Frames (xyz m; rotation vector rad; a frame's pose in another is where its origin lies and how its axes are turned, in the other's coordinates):
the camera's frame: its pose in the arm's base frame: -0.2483 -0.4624 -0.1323 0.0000 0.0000 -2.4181
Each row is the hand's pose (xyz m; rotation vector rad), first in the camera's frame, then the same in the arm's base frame.
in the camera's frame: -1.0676 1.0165 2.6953 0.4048 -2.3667 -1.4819
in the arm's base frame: 1.2248 -0.5175 2.5630 1.8085 1.0624 0.8302
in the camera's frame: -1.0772 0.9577 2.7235 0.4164 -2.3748 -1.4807
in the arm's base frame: 1.1931 -0.4671 2.5912 1.8077 1.0721 0.8198
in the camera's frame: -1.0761 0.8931 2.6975 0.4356 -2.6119 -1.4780
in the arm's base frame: 1.1495 -0.4194 2.5652 1.8752 1.0912 0.5554
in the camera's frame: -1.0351 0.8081 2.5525 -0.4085 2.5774 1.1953
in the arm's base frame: 1.0625 -0.3828 2.4202 1.9483 1.1128 0.0487
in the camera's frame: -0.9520 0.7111 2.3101 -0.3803 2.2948 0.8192
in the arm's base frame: 0.9360 -0.3651 2.1778 1.9377 1.1249 -0.5010
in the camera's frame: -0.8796 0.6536 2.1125 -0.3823 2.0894 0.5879
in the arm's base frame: 0.8436 -0.3700 1.9802 1.8778 1.1326 -0.8631
